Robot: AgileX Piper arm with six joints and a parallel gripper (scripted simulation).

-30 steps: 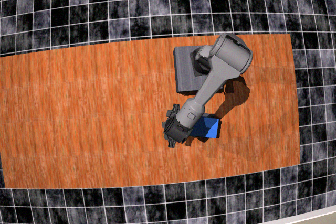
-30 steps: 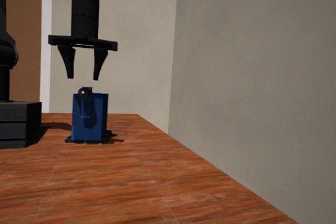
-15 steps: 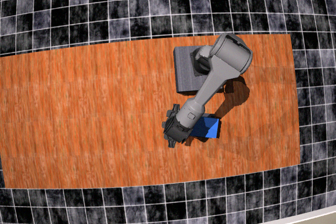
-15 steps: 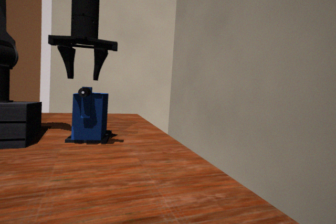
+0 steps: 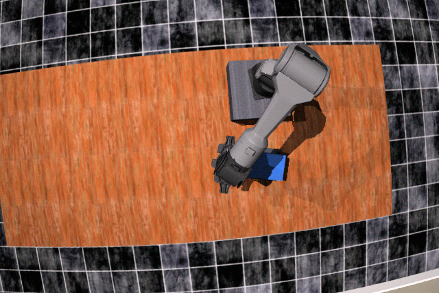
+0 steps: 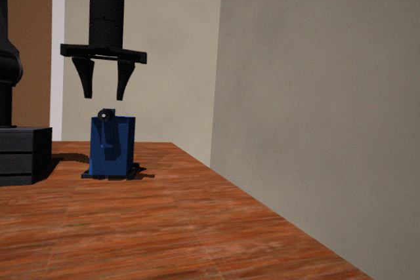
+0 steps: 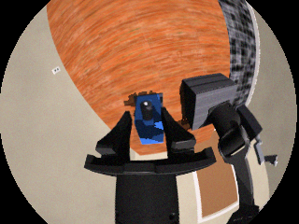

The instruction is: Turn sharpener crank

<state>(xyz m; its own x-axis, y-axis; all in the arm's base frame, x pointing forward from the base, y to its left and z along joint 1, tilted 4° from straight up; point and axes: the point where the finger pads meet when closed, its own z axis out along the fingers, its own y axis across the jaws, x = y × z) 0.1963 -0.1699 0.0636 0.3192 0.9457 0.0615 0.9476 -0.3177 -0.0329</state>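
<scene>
The black knob is 10 mm ahead of my hand, 20 mm to the left of it and 40 mm below it.
</scene>
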